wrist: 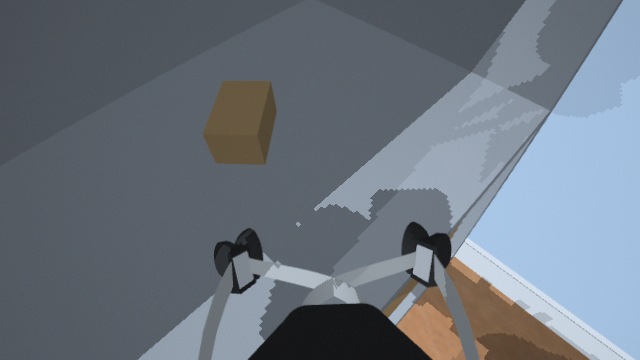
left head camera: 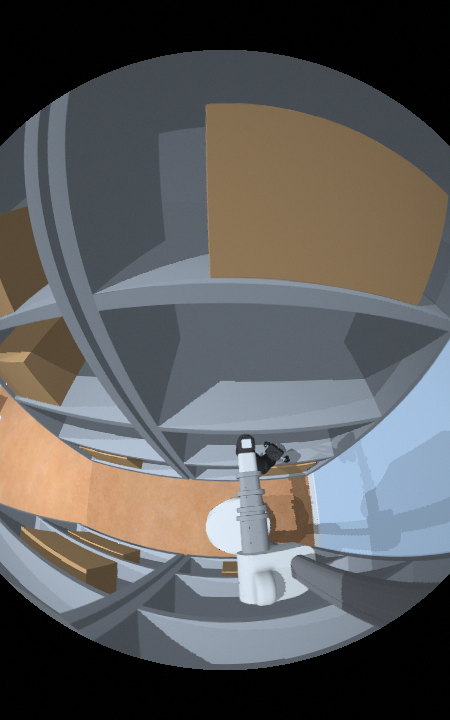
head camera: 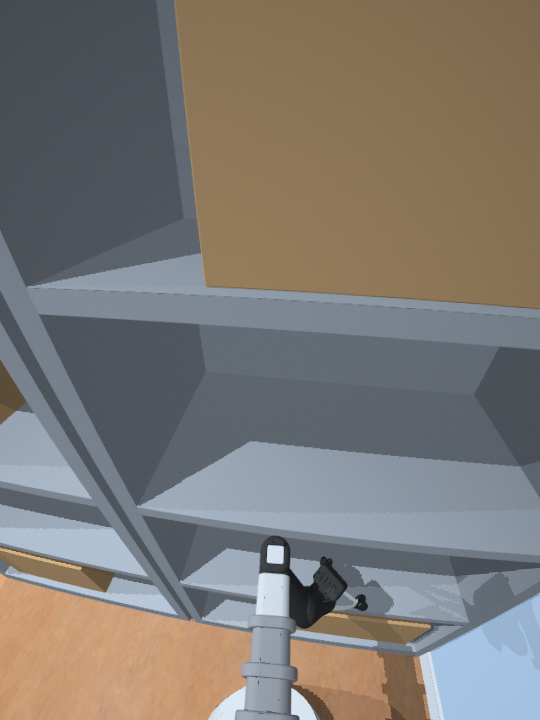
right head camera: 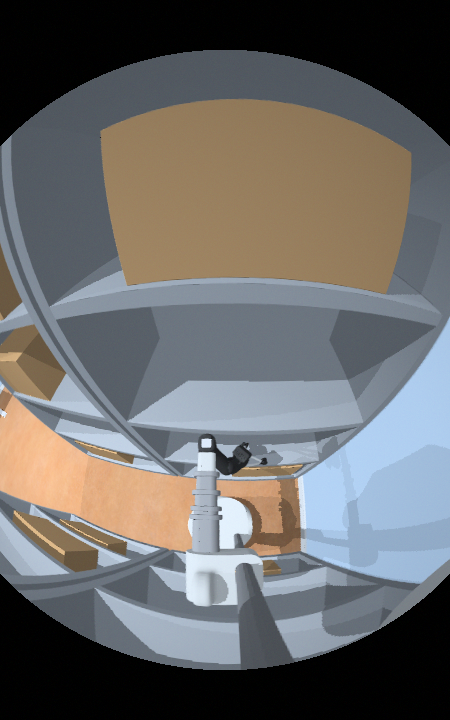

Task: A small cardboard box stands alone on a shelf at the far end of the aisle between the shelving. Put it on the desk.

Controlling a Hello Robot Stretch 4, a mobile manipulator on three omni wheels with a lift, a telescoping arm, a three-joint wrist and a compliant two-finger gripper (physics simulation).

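Pixels of known places: gripper, fingertip midpoint: (wrist: 331, 246) (head camera: 344, 580) (right head camera: 255, 452); robot's base, link origin: (left head camera: 236, 524) (right head camera: 221, 523).
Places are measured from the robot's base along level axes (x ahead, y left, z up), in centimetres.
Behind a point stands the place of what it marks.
Note:
The small cardboard box (wrist: 237, 107) @(x 58.4, y -26.8, z 55.6 cm) stands on the grey shelf board (wrist: 150, 215) @(x 58.0, y -12.4, z 50.6 cm), in shadow, left of centre in the upper part of the wrist view. My gripper (head camera: 344, 581) @(x 38.4, y -19.8, z 58.4 cm) (left head camera: 276, 451) @(x 38.4, y -19.8, z 58.4 cm) (right head camera: 254, 452) @(x 38.4, y -19.8, z 58.4 cm) (wrist: 331, 246) @(x 38.4, y -19.8, z 58.4 cm) is open, with its two fingertips wide apart and no object between them. In the wrist view the box lies beyond the fingertips, up and to the left, apart from them. The box cannot be made out in the three head views. The desk does not show in any view.
A large cardboard box (head camera: 372, 151) @(x 36.6, y -6.0, z 153.7 cm) (left head camera: 318, 207) @(x 36.6, y -6.5, z 154.0 cm) (right head camera: 254, 196) @(x 36.2, y -11.6, z 153.7 cm) fills much of an upper shelf. A flat box (head camera: 372, 628) @(x 34.7, y -35.1, z 23.2 cm) lies low behind the gripper. The blue wall (head camera: 494, 680) @(x 20.0, y -59.9, z 45.1 cm) (wrist: 575, 200) @(x 20.6, y -59.9, z 34.3 cm) is to the right. Opposite shelving holds boxes, including a long one (left head camera: 100, 576) @(x -30.3, y 62.3, z 66.1 cm) (right head camera: 79, 560) @(x -30.3, y 62.3, z 66.0 cm).

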